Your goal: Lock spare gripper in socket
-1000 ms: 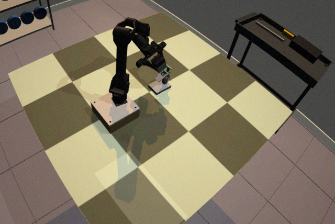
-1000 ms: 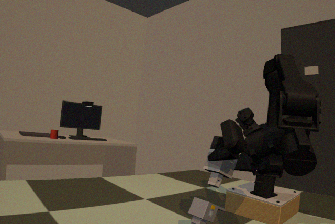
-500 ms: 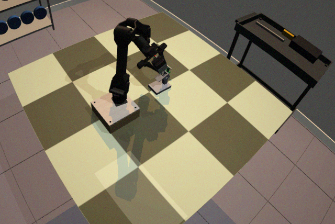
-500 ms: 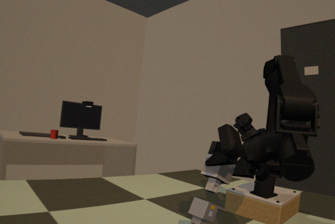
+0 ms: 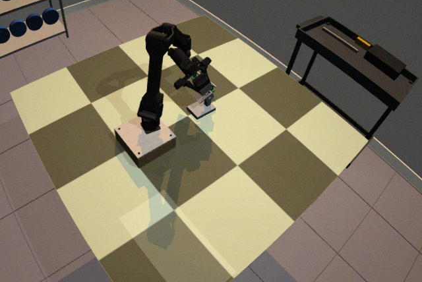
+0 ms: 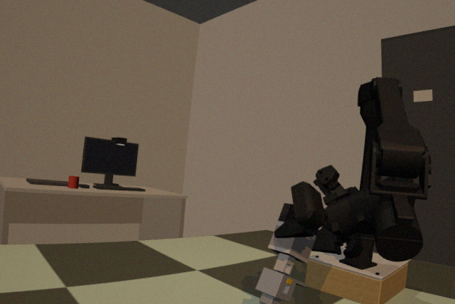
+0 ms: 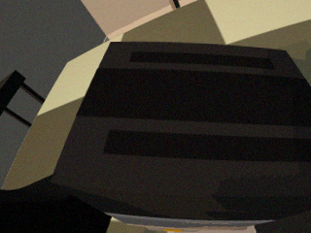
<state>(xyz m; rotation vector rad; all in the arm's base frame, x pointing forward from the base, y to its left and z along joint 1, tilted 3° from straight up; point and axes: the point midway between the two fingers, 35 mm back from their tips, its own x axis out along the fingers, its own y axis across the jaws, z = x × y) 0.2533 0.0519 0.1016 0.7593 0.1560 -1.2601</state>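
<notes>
The green strip is 16 cm to the left of my gripper tip, 13 cm below it and 10 cm ahead of it. Round my gripper tip: mount block: 10 cm below, 2 cm to the left, 2 cm ahead; spare gripper: 2 cm to the left.
</notes>
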